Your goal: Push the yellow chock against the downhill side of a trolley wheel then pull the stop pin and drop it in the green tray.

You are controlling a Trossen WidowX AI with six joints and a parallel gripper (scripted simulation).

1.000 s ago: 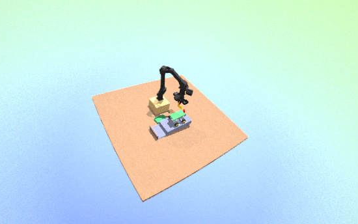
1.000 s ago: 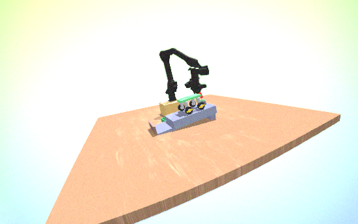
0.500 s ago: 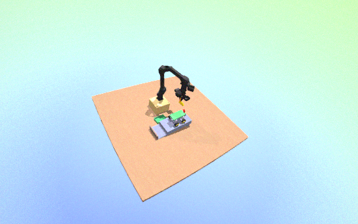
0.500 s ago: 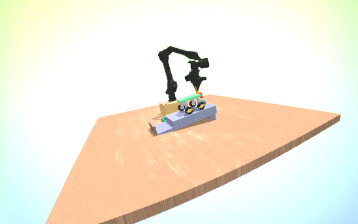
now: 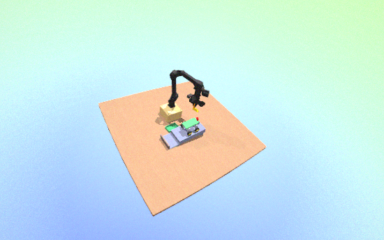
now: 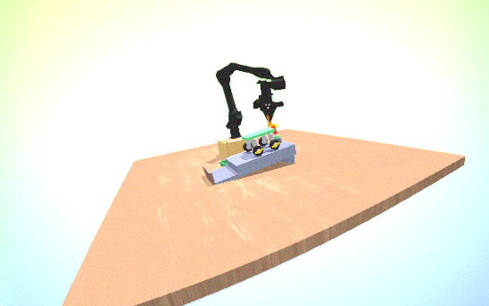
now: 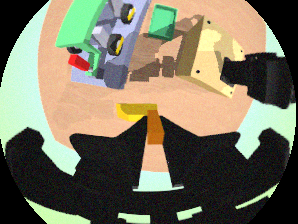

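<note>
Right now the yellow chock is 20 mm ahead of my gripper tip and 10 mm below it. The rest, counted from my gripper tip: grey ramp 150 mm ahead, 150 mm to the right, 130 mm below; then red-headed stop pin 130 mm ahead, 50 mm to the right, 50 mm below; then trolley 150 mm ahead, 150 mm to the right, 60 mm below.
</note>
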